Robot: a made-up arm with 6 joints. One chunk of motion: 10 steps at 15 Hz.
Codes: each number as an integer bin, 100 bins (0 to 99) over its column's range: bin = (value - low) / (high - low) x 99, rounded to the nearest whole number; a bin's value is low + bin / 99 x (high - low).
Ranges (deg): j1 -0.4..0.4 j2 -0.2..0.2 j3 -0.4..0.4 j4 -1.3..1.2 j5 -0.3..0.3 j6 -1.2..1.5
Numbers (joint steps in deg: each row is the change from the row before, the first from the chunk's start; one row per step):
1: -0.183 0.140 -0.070 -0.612 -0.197 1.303
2: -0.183 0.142 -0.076 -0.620 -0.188 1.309
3: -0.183 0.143 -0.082 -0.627 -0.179 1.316
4: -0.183 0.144 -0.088 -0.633 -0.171 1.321
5: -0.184 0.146 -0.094 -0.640 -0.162 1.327
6: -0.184 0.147 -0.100 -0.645 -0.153 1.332
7: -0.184 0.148 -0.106 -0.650 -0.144 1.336
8: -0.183 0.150 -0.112 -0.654 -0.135 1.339
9: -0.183 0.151 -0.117 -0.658 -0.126 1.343
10: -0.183 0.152 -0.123 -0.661 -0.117 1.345
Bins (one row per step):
1: 27 84 41 27 17 92
2: 27 85 40 27 18 92
3: 27 85 39 27 20 92
4: 27 85 39 26 21 92
5: 27 86 38 26 23 93
6: 27 86 37 26 24 93
7: 27 86 36 26 26 93
8: 27 87 36 26 27 93
9: 27 87 35 25 29 93
10: 27 87 34 25 30 93

